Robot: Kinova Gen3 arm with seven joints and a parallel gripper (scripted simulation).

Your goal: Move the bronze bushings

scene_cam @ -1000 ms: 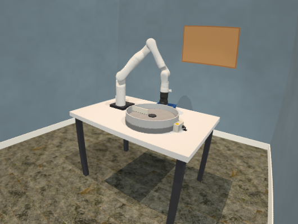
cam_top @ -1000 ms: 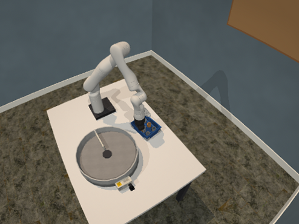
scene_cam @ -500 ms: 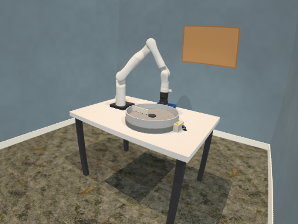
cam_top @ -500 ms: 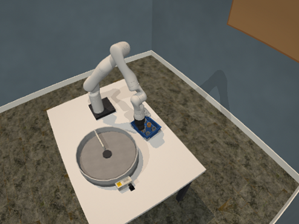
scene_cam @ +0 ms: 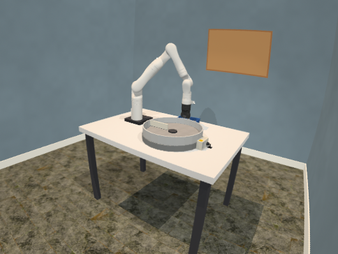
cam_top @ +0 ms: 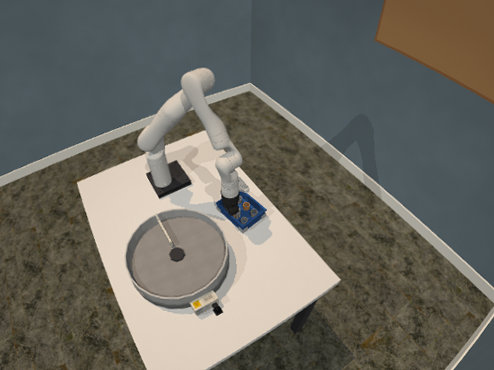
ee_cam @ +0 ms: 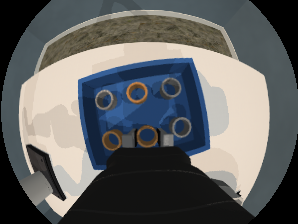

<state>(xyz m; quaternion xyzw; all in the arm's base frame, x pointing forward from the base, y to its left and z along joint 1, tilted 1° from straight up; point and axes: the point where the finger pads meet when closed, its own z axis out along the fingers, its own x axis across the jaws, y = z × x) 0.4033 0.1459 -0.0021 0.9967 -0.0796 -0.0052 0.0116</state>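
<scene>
The blue crate lies 3 cm to the left of my hand and 1 cm below it. Also, from my hand: grey turntable disc: 34 cm to the right, 2 cm ahead, 2 cm above.
</scene>
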